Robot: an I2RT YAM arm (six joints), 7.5 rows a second.
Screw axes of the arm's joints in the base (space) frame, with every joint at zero. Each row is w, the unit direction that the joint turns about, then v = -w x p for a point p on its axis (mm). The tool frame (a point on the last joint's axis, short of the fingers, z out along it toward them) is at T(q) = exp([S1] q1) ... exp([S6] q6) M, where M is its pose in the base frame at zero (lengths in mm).
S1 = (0, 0, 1, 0, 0, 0)
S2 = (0, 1, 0, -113.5, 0, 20)
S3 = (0, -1, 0, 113.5, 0, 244)
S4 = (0, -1, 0, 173.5, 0, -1)
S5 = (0, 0, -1, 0, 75, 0)
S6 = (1, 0, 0, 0, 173.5, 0)
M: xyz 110.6 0 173.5 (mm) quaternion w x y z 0.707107 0 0.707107 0
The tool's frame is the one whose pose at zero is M.
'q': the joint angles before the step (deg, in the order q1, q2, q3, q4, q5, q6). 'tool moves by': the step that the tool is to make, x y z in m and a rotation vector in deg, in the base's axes. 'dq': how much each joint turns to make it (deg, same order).
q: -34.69, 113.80, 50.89, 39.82, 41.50, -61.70
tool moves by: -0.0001, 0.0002, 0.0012, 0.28, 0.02, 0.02
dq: 0.01, -0.32, 0.09, -0.76, -0.10, 0.26
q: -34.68, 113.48, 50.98, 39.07, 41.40, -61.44
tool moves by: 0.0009, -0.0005, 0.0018, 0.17, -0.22, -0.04
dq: 0.01, -0.19, 0.39, -0.73, -0.06, 0.35
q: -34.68, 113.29, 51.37, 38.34, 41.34, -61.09
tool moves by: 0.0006, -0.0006, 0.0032, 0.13, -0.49, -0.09
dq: -0.03, -0.44, 0.38, -0.82, -0.10, 0.50
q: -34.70, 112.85, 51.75, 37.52, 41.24, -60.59
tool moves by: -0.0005, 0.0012, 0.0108, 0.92, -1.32, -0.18
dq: 0.08, -2.18, 0.53, -3.44, -0.38, 1.97
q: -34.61, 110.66, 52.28, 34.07, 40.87, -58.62
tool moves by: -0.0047, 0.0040, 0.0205, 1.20, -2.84, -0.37
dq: 0.04, -4.49, 0.09, -5.09, -0.70, 3.34
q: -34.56, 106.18, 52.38, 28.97, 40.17, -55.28
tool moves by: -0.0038, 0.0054, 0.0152, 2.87, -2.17, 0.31
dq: 0.23, -3.74, 0.61, -6.81, -1.65, 4.13
